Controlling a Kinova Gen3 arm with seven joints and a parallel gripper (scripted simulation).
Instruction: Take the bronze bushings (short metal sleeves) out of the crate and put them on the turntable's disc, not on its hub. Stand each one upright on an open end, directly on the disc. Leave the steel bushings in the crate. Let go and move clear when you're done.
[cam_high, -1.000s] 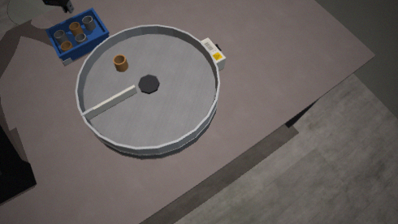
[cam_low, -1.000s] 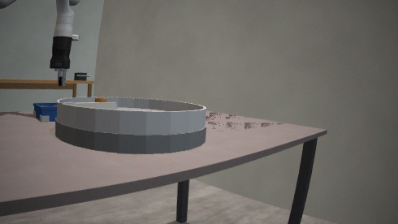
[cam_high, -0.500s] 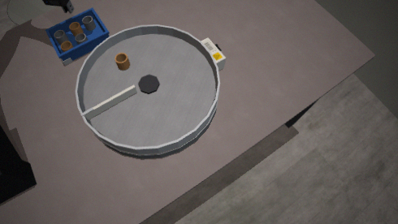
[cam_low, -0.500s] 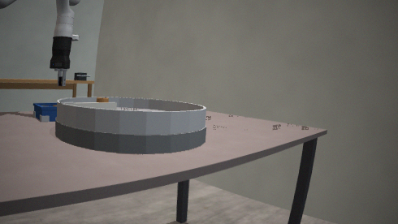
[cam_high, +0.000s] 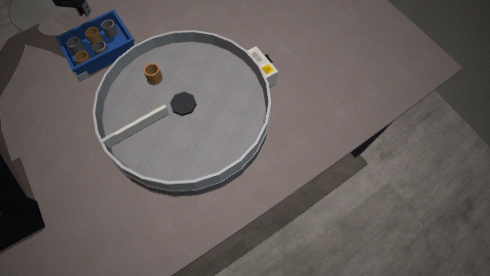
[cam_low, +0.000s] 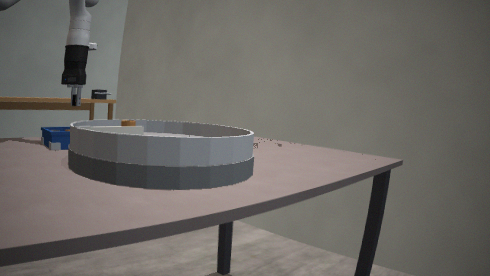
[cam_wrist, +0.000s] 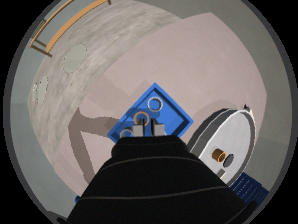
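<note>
Now: the crate 10 mm behind my hand, 20 mm to the right of it and 110 mm below it. From my hand the other things lie so: turntable disc 120 mm ahead, 350 mm to the right, 80 mm below.
</note>
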